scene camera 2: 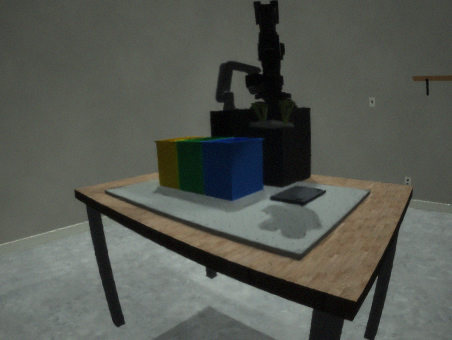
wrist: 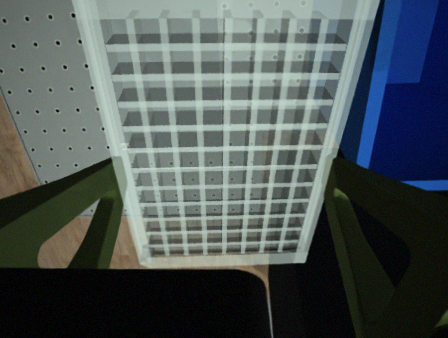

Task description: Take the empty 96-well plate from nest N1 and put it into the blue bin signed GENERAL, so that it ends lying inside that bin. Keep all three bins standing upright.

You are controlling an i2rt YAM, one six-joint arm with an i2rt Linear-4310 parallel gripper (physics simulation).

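Where they show: gripper, fingertip midpoint: (scene camera 2: 274,125) (wrist: 224,168); arm's base, link origin: (scene camera 2: 273,108).
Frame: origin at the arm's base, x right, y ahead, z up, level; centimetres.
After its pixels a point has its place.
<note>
The clear 96-well plate (scene camera 2: 272,124) {x -19.8, y 28.6, z -5.9 cm} (wrist: 227,150) {x -16.5, y 24.9, z -5.3 cm} is held level in the air between the green fingers of my gripper (scene camera 2: 273,112) (wrist: 224,168) {x -16.7, y 23.5, z -6.3 cm}, which is shut on its two long sides. In the scene view the plate is above the height of the bin rims, to the right of the blue bin (scene camera 2: 233,170) {x -9.7, y 35.4, z -19.6 cm} (wrist: 410,135) {x -3.3, y 20.1, z -16.8 cm}. In the wrist view the blue bin's rim and dark inside show right of the plate, apart from it. The dark nest (scene camera 2: 298,195) {x -25.5, y 23.0, z -27.8 cm} lies on the board with no plate on it. The sign on the blue bin cannot be read.
The green bin (scene camera 2: 191,167) {x 8.0, y 37.6, z -20.0 cm} and the yellow bin (scene camera 2: 168,165) {x 21.2, y 38.4, z -20.3 cm} stand upright in a row with the blue one on the perforated board (scene camera 2: 240,225) {x -25.6, y 50.2, z -29.0 cm} (wrist: 45,90) {x -37.8, y 18.9, z -29.0 cm}. A black block (scene camera 2: 295,150) {x -11.0, y 1.2, z -16.9 cm} stands behind the nest. A second arm (scene camera 2: 225,82) is at the back left.
</note>
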